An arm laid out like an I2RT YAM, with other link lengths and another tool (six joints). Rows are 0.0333 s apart.
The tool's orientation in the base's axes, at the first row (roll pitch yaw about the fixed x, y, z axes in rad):
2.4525, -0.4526, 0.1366
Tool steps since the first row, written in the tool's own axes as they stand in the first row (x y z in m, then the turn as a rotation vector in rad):
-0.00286, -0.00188, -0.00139, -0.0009, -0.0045, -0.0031
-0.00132, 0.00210, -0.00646, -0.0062, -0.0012, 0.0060
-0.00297, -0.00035, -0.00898, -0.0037, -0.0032, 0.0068
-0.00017, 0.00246, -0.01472, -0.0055, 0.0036, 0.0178
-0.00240, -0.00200, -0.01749, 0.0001, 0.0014, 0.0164
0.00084, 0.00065, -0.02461, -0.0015, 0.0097, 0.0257
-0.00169, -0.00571, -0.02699, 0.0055, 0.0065, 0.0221
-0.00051, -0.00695, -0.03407, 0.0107, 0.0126, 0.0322
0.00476, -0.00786, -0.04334, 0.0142, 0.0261, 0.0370
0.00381, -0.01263, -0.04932, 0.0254, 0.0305, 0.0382
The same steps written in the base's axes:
-0.00281, 0.00197, -0.00136, -0.0013, 0.0053, -0.0008
-0.00425, 0.00193, 0.00511, -0.0028, -0.0033, -0.0076
-0.00637, 0.00516, 0.00473, 0.0001, -0.0019, -0.0082
-0.00677, 0.00660, 0.01155, 0.0020, -0.0140, -0.0127
-0.00916, 0.01152, 0.00995, 0.0068, -0.0107, -0.0105
-0.00972, 0.01395, 0.01782, 0.0078, -0.0230, -0.0129
-0.01189, 0.02014, 0.01473, 0.0131, -0.0174, -0.0092
-0.01361, 0.02541, 0.01945, 0.0209, -0.0276, -0.0105
-0.01266, 0.03220, 0.02767, 0.0238, -0.0408, -0.0045
-0.01522, 0.03940, 0.02868, 0.0335, -0.0437, 0.0020

